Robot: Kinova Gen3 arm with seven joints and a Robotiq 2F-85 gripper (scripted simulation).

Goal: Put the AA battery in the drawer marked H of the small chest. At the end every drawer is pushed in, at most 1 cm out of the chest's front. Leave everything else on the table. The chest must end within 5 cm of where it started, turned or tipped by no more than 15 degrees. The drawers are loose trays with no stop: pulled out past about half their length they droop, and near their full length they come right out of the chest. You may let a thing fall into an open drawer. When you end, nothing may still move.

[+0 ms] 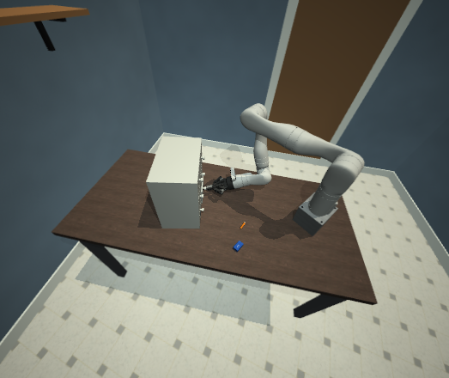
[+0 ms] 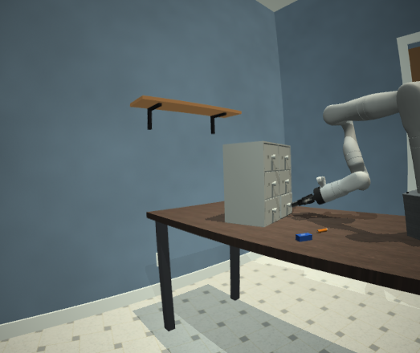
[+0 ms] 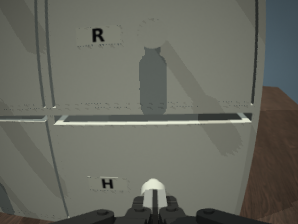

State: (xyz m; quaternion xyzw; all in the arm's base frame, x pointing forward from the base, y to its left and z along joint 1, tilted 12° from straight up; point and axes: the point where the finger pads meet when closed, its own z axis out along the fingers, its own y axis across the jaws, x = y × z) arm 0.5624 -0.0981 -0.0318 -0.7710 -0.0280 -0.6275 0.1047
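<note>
Right now my hand is 12 cm short of the drawer marked H, 3 cm above it and 2 cm to the right of it. Round my hand: blue block: 29 cm to the left, 21 cm behind, 5 cm below; orange AA battery: 21 cm behind, 18 cm to the left, 6 cm below.
</note>
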